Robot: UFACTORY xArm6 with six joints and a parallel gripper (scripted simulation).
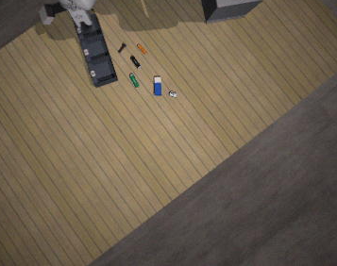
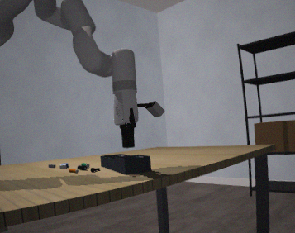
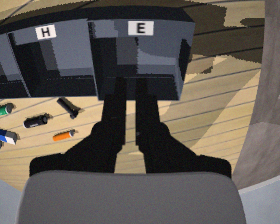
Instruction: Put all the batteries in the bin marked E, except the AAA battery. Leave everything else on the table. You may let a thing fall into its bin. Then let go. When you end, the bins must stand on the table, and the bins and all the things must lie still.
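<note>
Right now the dark bin is 70 mm to the left of my hand, 70 mm below it and 40 mm ahead of it. Also, from my hand: orange battery 170 mm to the left, 90 mm below, 90 mm behind; then green battery 240 mm to the left, 90 mm below, 10 mm ahead; then black cylindrical battery 200 mm to the left, 90 mm below, 40 mm behind.
</note>
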